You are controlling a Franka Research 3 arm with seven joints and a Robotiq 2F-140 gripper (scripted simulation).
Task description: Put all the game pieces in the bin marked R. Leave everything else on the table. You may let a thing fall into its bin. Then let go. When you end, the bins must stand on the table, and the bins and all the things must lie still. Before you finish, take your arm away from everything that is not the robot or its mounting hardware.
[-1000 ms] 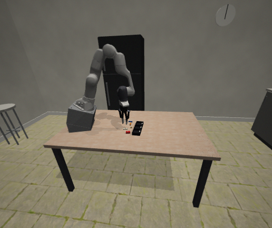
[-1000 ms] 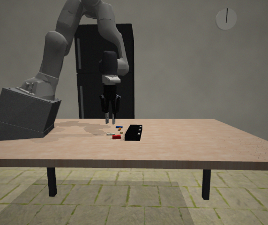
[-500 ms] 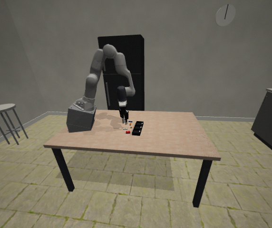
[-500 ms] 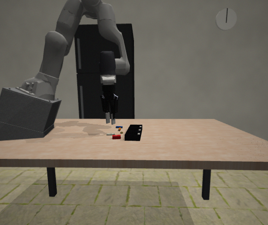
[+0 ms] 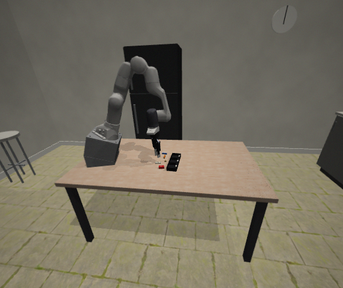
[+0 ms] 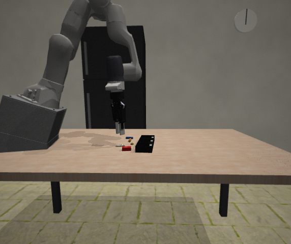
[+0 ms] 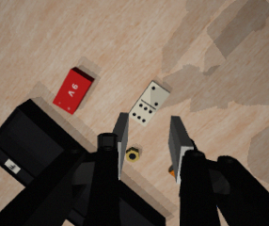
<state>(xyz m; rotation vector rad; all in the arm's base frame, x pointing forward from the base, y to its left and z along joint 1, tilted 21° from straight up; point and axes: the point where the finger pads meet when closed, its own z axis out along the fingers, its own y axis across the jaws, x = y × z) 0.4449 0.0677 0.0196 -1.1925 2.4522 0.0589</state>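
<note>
Right now my hand is 100 mm above the white domino. The rest, counted from my hand: red block: 90 mm below, 70 mm ahead, 60 mm to the right; orange piece: 110 mm to the left, 90 mm below, 10 mm ahead; brass nut: 100 mm below, 50 mm to the left, 50 mm ahead.
</note>
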